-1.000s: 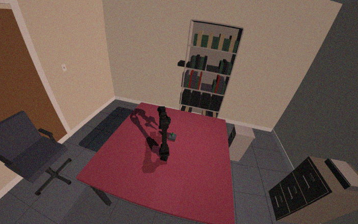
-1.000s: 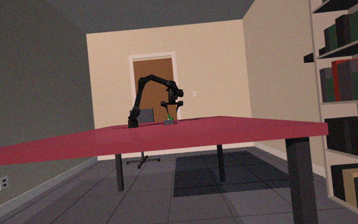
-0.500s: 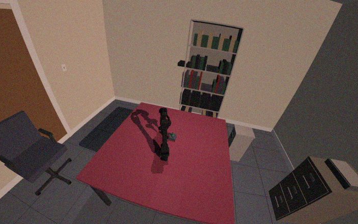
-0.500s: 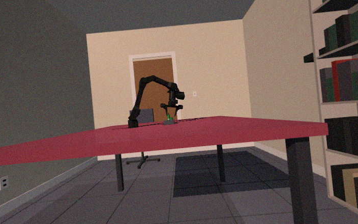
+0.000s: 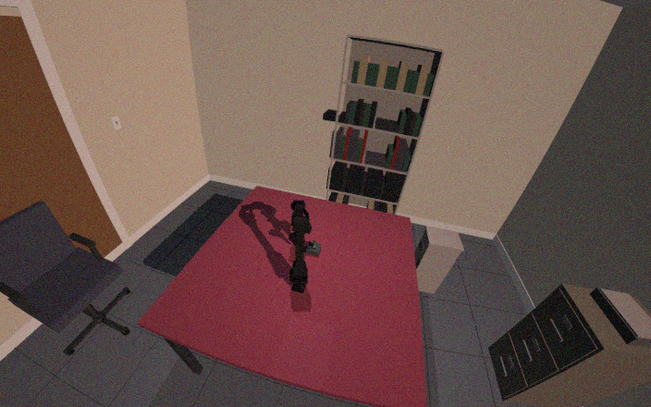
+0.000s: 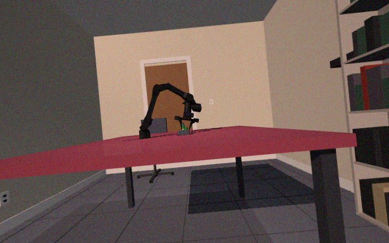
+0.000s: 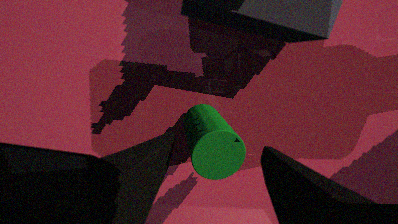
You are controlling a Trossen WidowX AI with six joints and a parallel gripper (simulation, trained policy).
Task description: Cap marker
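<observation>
Now: gripper tip 1 cm short of the green cap and 1 cm to the left of it. From my gripper tip the other things lie so: grey holder block (11 cm to the right, 1 cm below).
</observation>
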